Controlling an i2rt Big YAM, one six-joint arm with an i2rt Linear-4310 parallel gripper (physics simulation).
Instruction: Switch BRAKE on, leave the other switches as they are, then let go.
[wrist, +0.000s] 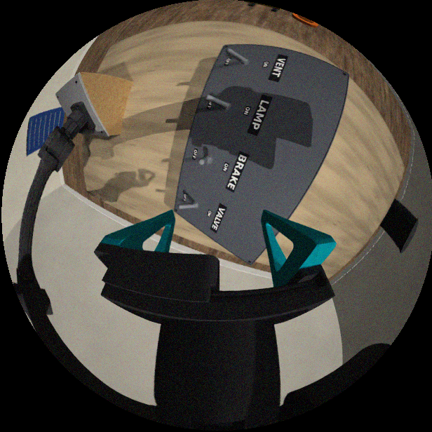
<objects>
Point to a dark grey switch panel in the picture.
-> At 265, 146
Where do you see the gripper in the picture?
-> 217, 214
</objects>
